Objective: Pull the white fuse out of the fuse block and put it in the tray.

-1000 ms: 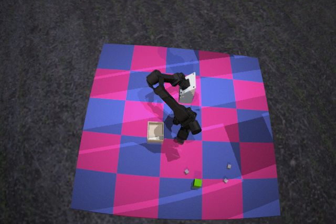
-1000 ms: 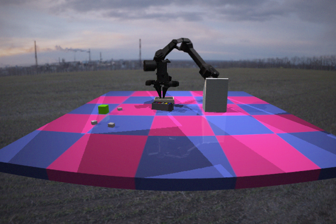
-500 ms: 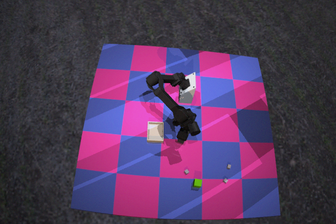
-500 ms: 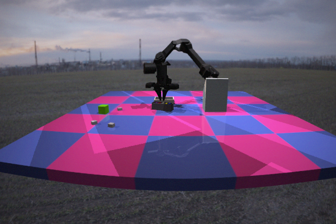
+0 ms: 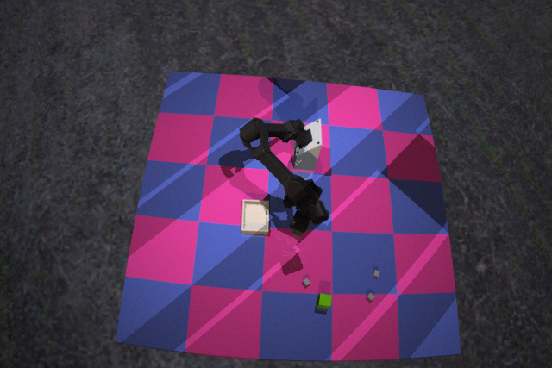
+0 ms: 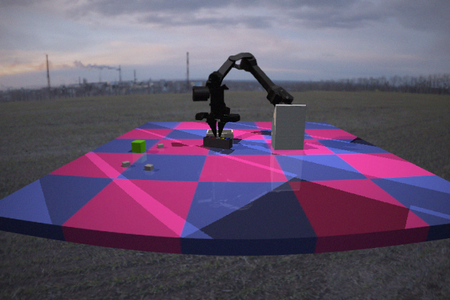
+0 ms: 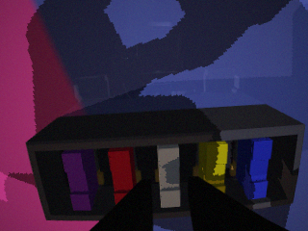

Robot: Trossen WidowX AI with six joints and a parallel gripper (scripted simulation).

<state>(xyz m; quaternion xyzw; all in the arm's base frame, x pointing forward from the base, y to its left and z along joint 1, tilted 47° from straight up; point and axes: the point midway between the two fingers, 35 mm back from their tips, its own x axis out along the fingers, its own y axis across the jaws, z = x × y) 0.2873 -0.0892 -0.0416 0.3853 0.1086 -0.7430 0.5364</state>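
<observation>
My gripper tip is 20 mm above the white fuse. The rest, counted from my gripper tip: tray (20 mm behind, 180 mm to the right, 40 mm below).
</observation>
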